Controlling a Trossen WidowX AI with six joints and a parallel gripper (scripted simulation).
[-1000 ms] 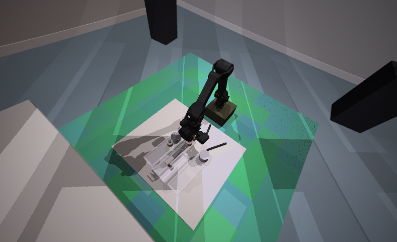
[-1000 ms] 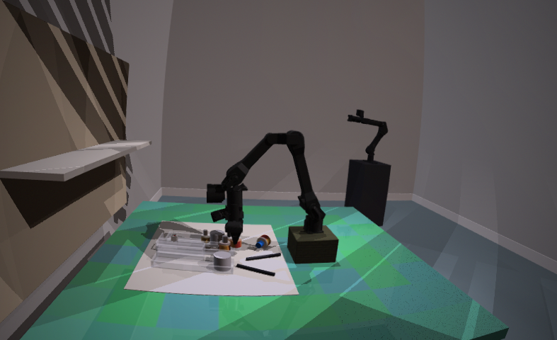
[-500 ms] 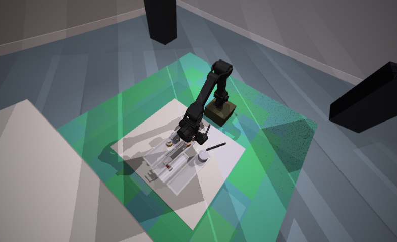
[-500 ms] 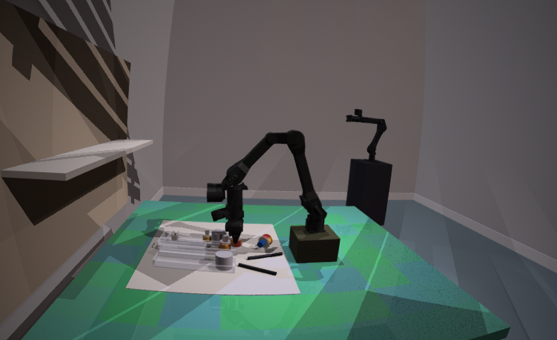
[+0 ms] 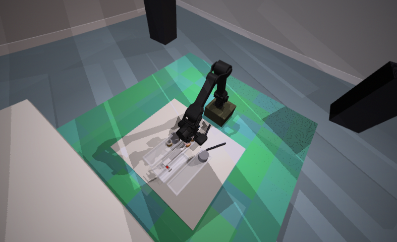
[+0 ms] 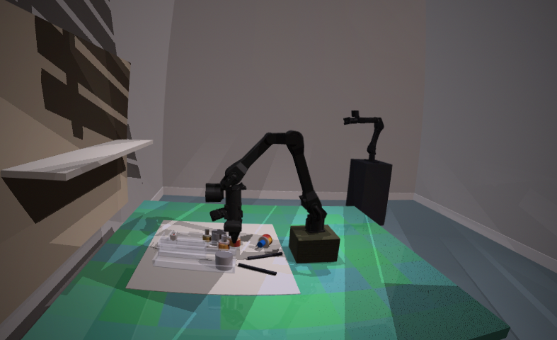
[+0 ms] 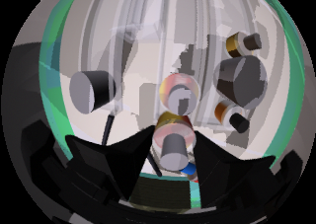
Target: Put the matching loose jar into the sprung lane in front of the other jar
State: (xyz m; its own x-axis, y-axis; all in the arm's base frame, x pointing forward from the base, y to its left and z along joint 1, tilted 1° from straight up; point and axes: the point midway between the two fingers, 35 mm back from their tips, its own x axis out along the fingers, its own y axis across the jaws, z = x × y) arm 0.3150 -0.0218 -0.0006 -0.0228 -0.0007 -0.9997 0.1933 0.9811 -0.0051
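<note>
Now: gripper tip 170 mm short of the clear sprung lane, 10 mm to the left of it and 30 mm above it. Also, from my gripper tip: red mark (230 mm ahead, 10 mm to the right, 20 mm above).
</note>
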